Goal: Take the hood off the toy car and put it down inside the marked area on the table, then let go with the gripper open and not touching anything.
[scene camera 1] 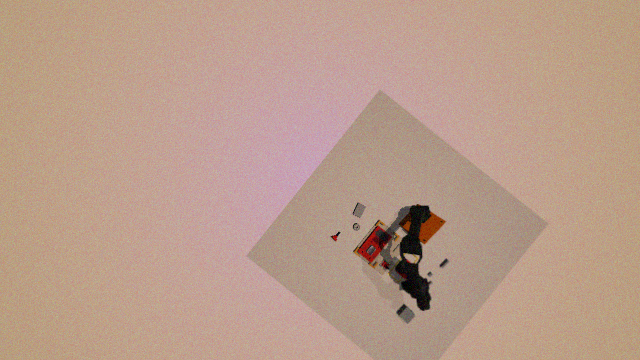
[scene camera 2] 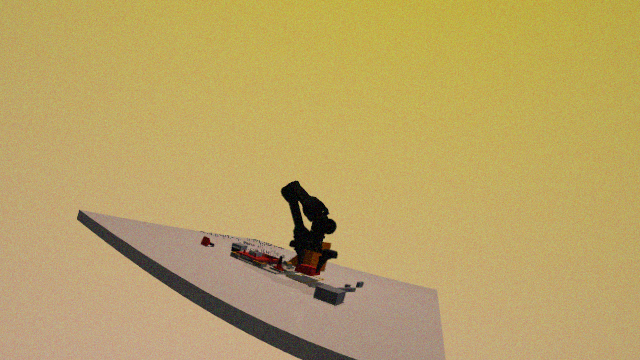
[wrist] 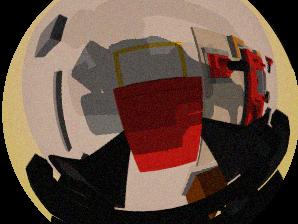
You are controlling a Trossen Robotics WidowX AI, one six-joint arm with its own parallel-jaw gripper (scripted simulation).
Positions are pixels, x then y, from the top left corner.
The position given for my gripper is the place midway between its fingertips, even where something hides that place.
My gripper (scene camera 2: 307, 270) carries a red hood (wrist: 162, 119).
